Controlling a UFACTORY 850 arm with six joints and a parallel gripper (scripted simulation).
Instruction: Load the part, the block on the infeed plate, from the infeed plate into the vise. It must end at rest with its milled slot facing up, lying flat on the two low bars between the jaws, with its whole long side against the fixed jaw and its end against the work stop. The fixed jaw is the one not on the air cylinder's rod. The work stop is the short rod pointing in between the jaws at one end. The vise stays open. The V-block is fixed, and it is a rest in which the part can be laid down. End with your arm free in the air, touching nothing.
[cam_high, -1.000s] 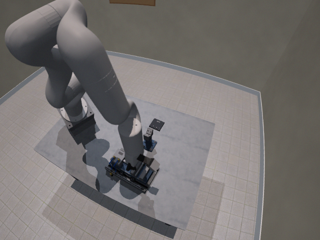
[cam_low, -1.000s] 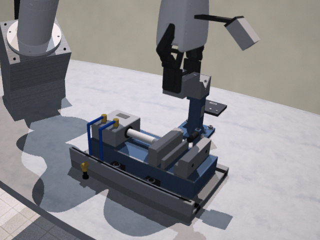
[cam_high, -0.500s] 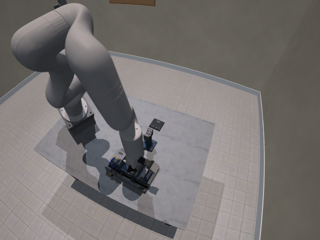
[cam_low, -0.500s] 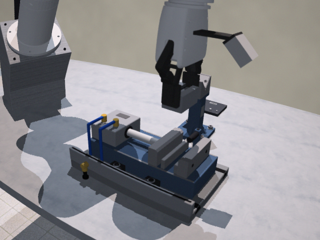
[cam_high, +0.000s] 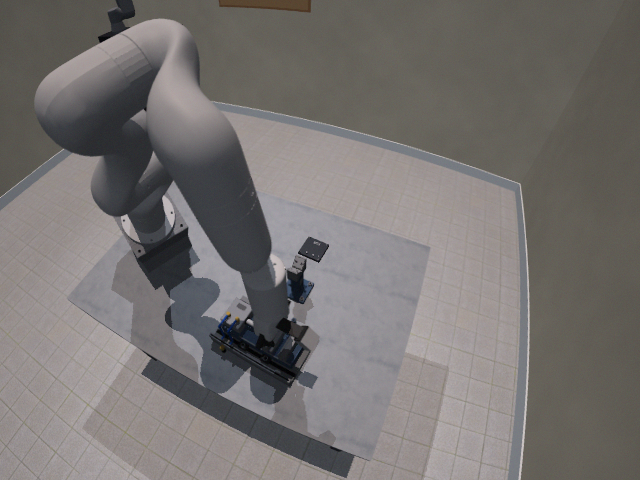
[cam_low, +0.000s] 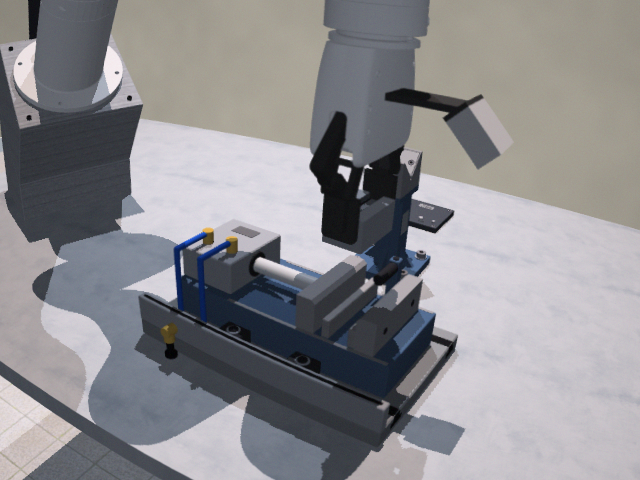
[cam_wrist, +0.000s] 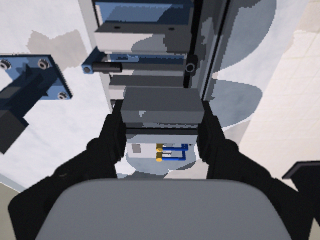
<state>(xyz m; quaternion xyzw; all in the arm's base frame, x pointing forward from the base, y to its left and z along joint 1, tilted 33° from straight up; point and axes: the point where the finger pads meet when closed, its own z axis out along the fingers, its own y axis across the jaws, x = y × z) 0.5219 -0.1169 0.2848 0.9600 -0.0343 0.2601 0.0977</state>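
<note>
My hand is 3 cm short of the fixed jaw, 2 cm to the right of it and 11 cm above it. Also, from my hand: black work stop 1 cm ahead, 7 cm to the left, 10 cm below; part 1 cm below; moving jaw 3 cm behind, 3 cm to the left, 11 cm below.
</note>
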